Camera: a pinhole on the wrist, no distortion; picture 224 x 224 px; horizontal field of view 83.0 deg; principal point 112.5 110.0 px. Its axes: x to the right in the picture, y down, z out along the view. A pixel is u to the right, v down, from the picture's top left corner.
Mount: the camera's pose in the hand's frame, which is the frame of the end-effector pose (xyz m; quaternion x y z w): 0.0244 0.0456 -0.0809 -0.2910 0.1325 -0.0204 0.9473
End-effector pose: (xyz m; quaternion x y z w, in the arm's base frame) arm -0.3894 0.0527 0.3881 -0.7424 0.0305 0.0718 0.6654
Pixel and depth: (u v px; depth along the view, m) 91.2 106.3 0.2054
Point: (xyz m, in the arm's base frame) -0.3729 0.1307 0.2174
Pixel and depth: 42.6 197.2 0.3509
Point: -0.5399 0.1061 -0.0643
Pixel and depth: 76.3 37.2 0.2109
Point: -0.3839 0.2140 0.3007
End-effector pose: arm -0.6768 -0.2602 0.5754 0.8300 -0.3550 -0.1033 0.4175
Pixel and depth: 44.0 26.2 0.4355
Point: -0.9946 -0.5355 0.3166
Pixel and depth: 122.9 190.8 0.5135
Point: -0.9021 -0.7073 0.9683
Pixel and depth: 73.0 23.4 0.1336
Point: -0.7245 -0.3481 0.5604
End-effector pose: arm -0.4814 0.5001 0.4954 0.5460 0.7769 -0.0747 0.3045
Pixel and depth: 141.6 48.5 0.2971
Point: -0.3618 0.5727 0.2400
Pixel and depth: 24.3 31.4 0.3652
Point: -0.2236 0.2627 0.2598
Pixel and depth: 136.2 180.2 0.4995
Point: 0.0023 0.8371 0.3688
